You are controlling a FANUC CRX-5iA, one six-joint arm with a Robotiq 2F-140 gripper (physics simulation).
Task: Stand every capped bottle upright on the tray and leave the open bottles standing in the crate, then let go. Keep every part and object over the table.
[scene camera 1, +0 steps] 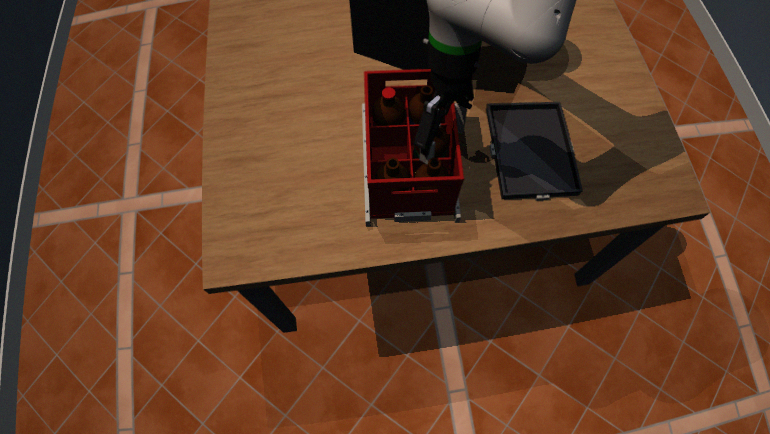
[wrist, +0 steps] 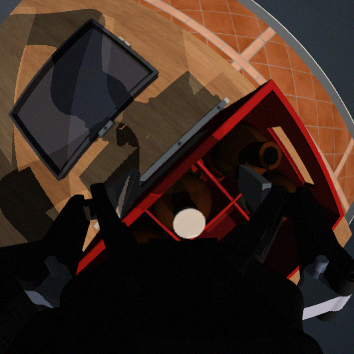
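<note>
The red crate (scene camera 1: 385, 202) (wrist: 240, 120) holds several brown bottles upright in its cells. A bottle with a white cap (wrist: 189, 223) stands in the middle cell on the tray side. A red-capped bottle (scene camera 1: 388, 110) stands in the back left cell. Open bottles show at the back right (scene camera 1: 425, 91), front left (scene camera 1: 392, 166) and front right (scene camera 1: 433, 164) (wrist: 270, 154). My gripper (scene camera 1: 444, 134) (wrist: 188, 178) is open, its fingers on either side of the white-capped bottle and apart from it; one finger hides part of that bottle in the scene view. The dark tray (scene camera 1: 531, 118) (wrist: 45, 125) is empty.
The wooden table (scene camera 1: 280, 134) carries the crate and the tray, with the tray to the crate's right. Metal brackets (scene camera 1: 412, 216) (wrist: 180, 143) edge the crate. A dark upright panel (scene camera 1: 385, 32) stands behind the crate. One finger is just outside the crate's tray-side wall.
</note>
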